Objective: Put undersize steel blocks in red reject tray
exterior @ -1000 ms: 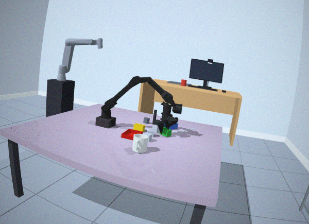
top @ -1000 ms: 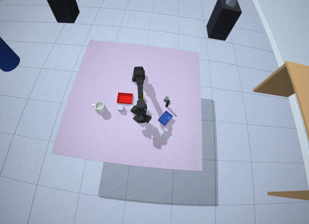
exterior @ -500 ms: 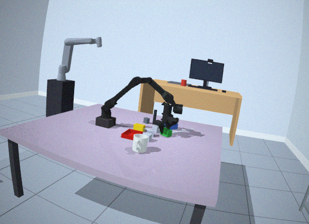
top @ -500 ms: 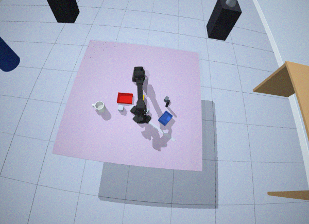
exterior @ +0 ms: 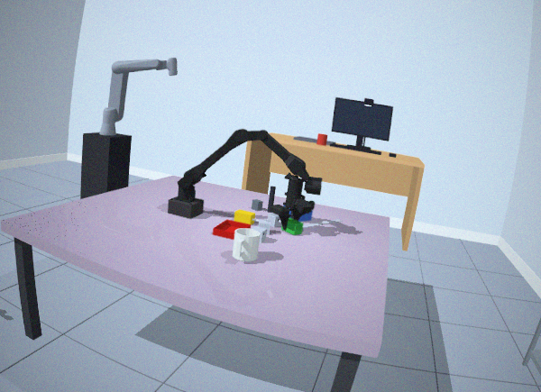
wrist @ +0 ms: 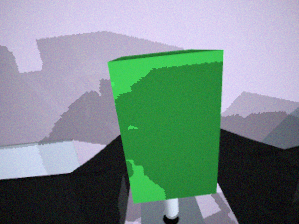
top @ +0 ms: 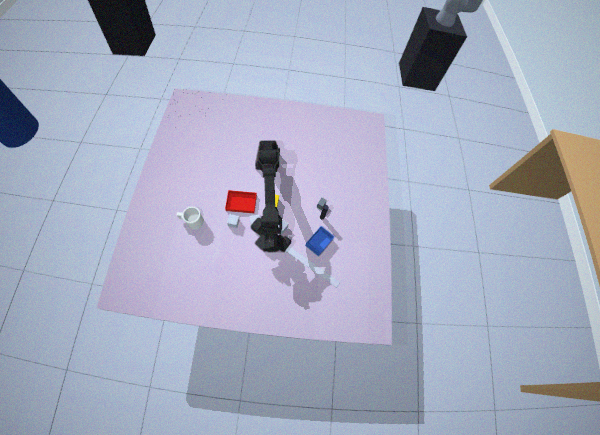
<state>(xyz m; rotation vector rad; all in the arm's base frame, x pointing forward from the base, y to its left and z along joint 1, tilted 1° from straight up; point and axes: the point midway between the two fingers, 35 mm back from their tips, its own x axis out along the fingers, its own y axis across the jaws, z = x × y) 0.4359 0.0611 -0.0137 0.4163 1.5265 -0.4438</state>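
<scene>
Right now the steel block is 18 cm to the right of my gripper tip, 7 cm behind it and 1 cm above it. From my gripper tip the other things lie so: yellow gauge: 16 cm behind, 1 cm to the right, 1 cm above; then green GO gauge: 2 cm above, 1 cm to the left, 1 cm behind; then grey ruler: 20 cm to the left, 10 cm ahead, 1 cm below.
</scene>
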